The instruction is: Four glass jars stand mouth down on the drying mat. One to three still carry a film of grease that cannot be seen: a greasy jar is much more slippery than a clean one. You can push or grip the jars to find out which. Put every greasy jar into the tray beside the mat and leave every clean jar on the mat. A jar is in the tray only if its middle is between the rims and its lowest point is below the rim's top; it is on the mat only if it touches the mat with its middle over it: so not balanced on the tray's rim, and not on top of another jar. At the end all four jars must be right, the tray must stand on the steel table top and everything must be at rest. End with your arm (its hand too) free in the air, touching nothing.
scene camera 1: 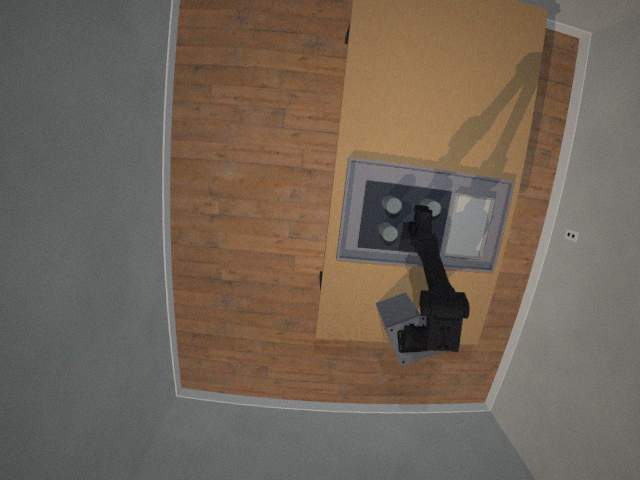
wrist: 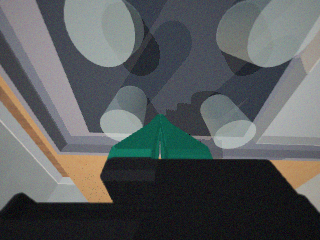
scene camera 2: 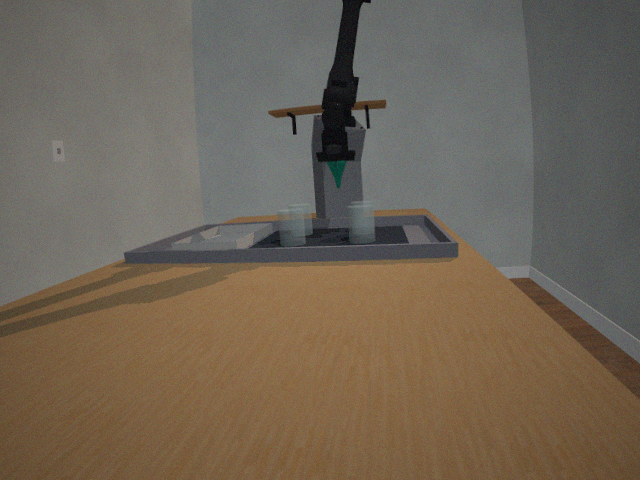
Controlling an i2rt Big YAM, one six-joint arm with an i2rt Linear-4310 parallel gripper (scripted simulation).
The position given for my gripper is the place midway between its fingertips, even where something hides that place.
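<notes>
I can see my gripper (wrist: 160,119). A pale tray (scene camera 1: 469,221) is here too, and I find the tray (scene camera 2: 230,236) through scene camera 2 as well. I see a glass jar (scene camera 2: 361,226), a glass jar (wrist: 230,128) and a glass jar (wrist: 125,115). There is also a dark drying mat (scene camera 1: 374,214), and the wrist view gives me the mat (wrist: 179,65) too, as does scene camera 2 (scene camera 2: 385,234).
</notes>
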